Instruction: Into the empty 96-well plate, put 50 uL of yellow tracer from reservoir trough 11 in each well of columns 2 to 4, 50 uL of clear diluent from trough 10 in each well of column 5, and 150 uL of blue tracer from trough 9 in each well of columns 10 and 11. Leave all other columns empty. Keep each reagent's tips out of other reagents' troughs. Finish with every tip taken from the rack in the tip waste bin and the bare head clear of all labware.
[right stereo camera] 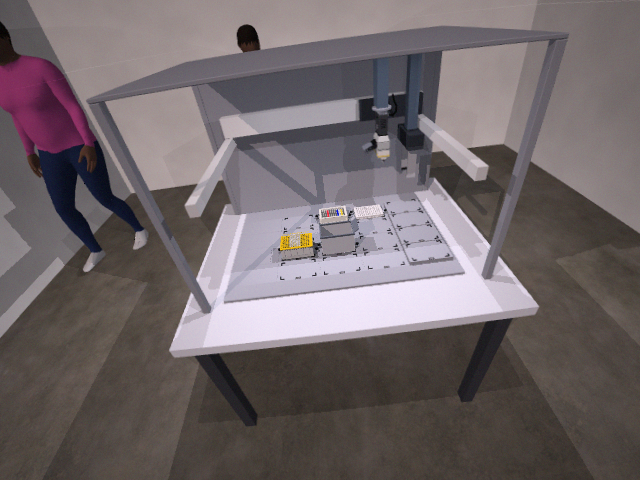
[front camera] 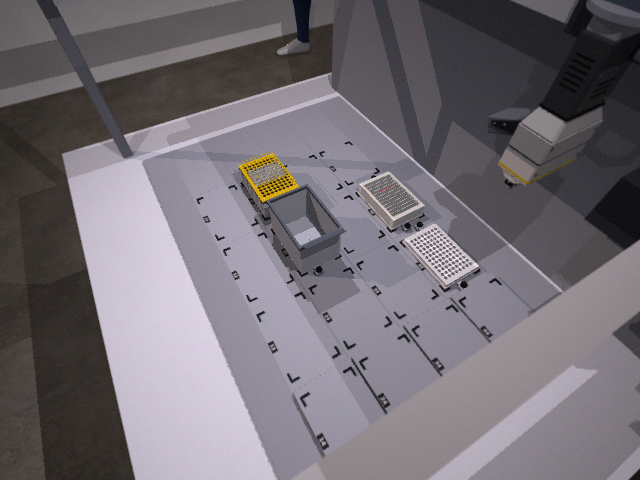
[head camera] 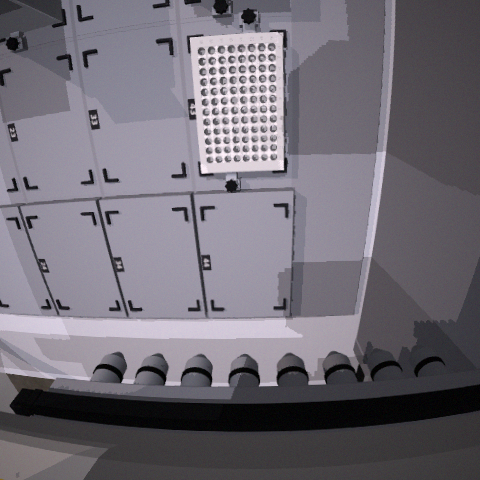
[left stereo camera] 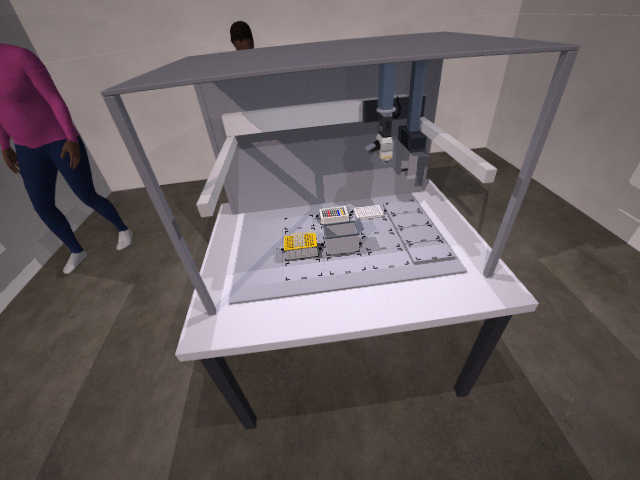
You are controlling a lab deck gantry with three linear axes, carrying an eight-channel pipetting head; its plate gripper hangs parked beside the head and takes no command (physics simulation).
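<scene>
The pipetting head (front camera: 550, 139) (left stereo camera: 385, 147) (right stereo camera: 382, 146) hangs high at the back right, clear of labware. Its nozzles (head camera: 244, 372) are bare. The 96-well plate (front camera: 442, 255) (head camera: 238, 105) (left stereo camera: 369, 211) (right stereo camera: 368, 211) is white, with no colour visible in its wells. The reservoir (front camera: 391, 198) (left stereo camera: 333, 214) (right stereo camera: 332, 214) shows red, blue and yellow troughs in the stereo views. The yellow tip rack (front camera: 268, 177) (left stereo camera: 300, 241) (right stereo camera: 296, 241) holds pale tips in a middle band, with dark open holes beside them. The grey waste bin's inside is partly hidden. The parked gripper (left stereo camera: 412, 175) (right stereo camera: 412, 174) is too small to judge.
The waste bin (front camera: 319, 254) (left stereo camera: 341, 244) (right stereo camera: 338, 244) stands tall beside the tip rack, in front of the reservoir. Black-knobbed clamps (front camera: 463, 284) (head camera: 231, 185) sit by the labware. Frame posts (left stereo camera: 511, 170) (right stereo camera: 511, 170) rise at the table's front corners.
</scene>
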